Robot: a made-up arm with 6 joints. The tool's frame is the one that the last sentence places.
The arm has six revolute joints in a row. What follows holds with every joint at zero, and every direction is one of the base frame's.
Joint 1 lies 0.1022 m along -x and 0.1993 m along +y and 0.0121 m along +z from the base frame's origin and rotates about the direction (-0.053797, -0.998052, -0.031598), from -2.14 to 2.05 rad.
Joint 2 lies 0.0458 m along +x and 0.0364 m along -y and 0.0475 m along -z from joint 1 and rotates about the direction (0.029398, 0.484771, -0.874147), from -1.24 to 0.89 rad.
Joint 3 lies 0.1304 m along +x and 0.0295 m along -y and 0.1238 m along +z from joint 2 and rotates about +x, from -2.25 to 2.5 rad.
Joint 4 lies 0.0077 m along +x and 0.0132 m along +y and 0.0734 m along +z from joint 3 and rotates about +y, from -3.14 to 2.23 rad.
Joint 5 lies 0.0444 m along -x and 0.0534 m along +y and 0.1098 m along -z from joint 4 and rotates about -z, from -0.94 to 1.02 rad.
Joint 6 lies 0.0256 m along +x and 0.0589 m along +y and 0.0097 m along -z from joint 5 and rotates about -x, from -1.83 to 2.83 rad.
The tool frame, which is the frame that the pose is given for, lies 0.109 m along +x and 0.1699 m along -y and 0.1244 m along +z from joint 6; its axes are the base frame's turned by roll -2.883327, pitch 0.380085 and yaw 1.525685 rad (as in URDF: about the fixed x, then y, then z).
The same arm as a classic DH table. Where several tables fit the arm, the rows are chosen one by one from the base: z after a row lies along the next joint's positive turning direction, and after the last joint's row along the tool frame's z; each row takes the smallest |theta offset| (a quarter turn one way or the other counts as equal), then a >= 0, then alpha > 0; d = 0 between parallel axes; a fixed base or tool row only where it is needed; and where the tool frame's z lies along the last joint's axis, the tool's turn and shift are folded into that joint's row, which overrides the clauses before.
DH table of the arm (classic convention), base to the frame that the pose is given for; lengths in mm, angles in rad. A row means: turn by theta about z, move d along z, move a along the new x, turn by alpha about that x. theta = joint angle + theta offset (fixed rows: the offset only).
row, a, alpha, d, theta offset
base (fixed), -112.8, 1.6024, 6.0, -0.0539
joint 1, 47.5, 2.0463, -134.3, 0.0037
joint 2, -34.2, 1.5414, -70.2, 1.5254
joint 3, -73.4, -1.5708, 141.7, 1.0644
joint 4, 44.4, 1.5708, 66.6, 1.5708
joint 5, 58.9, 1.5708, 119.5, 1.5708
joint 6, -203.3, -1.2960, -119.1, 0.3686
tool (fixed), 0.0, 0.0000, -57.0, 0.0435
Joint limits (rad, base to tool): -2.1400..2.0500 -1.2400..0.8900 -2.2500..2.5000 -3.1400..2.2300 -0.9400..1.0200 -1.8300..2.8300

